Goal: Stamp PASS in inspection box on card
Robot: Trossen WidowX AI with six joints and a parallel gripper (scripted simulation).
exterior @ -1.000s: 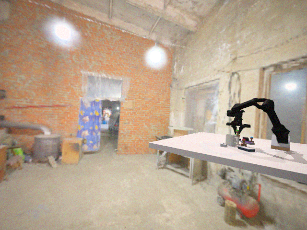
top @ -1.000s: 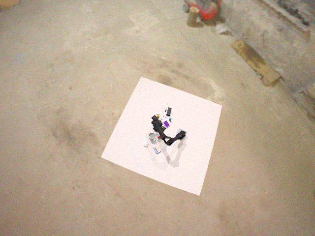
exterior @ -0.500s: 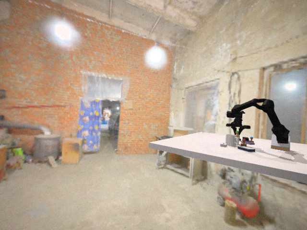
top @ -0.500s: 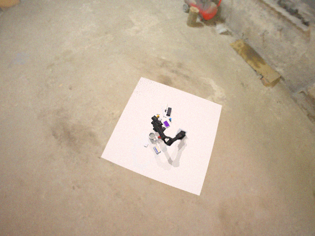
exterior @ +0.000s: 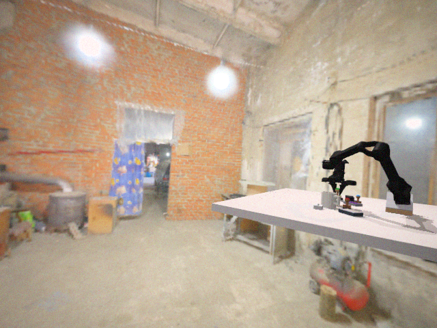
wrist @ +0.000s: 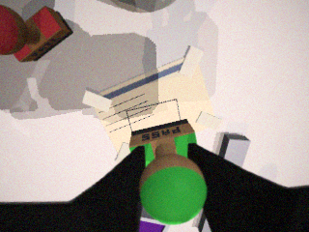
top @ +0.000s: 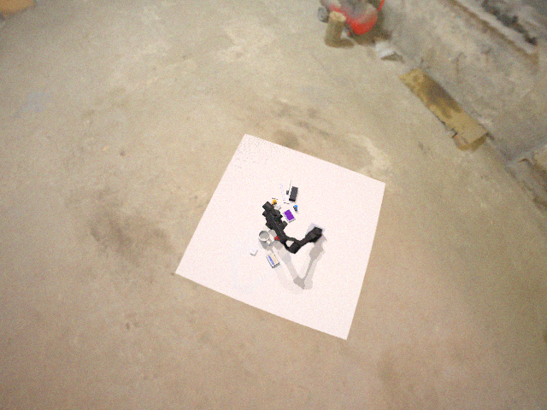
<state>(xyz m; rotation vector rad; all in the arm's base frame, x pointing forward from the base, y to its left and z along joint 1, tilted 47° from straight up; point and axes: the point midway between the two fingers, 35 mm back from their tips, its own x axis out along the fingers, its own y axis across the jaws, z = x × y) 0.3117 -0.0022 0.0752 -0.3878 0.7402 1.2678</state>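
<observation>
My gripper tip is 10 mm to the right of the cream card and 70 mm above it. Also, from my gripper tip: pass stamp right at my gripper tip; red stamp 60 mm behind, 90 mm to the left, 40 mm below; grey bar 40 mm ahead, 100 mm to the right, 60 mm below.
</observation>
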